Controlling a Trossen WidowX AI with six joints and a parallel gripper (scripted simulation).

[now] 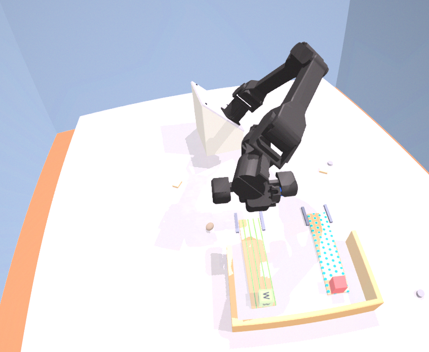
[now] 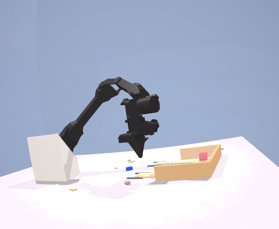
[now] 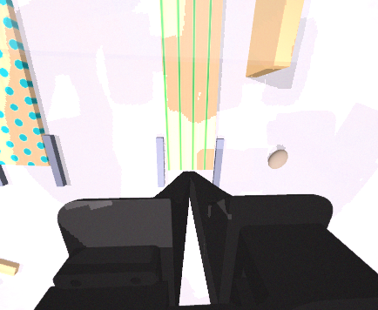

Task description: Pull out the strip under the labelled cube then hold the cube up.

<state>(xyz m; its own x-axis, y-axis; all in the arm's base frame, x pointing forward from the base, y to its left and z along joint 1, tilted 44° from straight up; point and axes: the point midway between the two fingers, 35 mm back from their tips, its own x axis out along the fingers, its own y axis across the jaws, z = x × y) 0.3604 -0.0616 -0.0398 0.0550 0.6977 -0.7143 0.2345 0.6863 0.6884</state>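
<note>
Now: the strip 90 mm ahead of my gripper tip, 30 mm to the right of it and 70 mm below it. Also, from my gripper tip: blue disc 80 mm behind, 130 mm to the left, 70 mm below; then brown pebble 40 mm behind, 100 mm to the right, 70 mm below.
</note>
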